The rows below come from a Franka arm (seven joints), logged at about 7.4 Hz.
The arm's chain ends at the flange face. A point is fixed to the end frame.
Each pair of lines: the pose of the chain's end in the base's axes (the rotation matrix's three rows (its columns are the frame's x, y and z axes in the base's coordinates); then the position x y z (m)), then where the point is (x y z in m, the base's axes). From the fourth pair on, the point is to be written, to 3 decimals.
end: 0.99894, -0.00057, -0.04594; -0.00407, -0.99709, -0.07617; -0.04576, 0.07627, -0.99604; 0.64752, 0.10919, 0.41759
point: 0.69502 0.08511 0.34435
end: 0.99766, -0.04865, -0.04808; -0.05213, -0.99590, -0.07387; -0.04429, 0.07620, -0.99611; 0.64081, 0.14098, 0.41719
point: 0.68721 0.11464 0.34402
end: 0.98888, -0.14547, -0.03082; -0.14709, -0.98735, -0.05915; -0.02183, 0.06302, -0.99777; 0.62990, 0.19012, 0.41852
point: 0.67532 0.16017 0.34613
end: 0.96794, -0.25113, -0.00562; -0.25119, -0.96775, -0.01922; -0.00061, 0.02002, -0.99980; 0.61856, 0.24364, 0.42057
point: 0.663 0.212 0.348
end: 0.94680, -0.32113, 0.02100; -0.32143, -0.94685, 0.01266; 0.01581, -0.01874, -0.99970; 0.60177, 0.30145, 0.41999
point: 0.646 0.269 0.348
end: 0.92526, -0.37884, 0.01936; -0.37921, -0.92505, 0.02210; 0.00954, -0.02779, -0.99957; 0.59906, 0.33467, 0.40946
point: 0.641 0.300 0.337
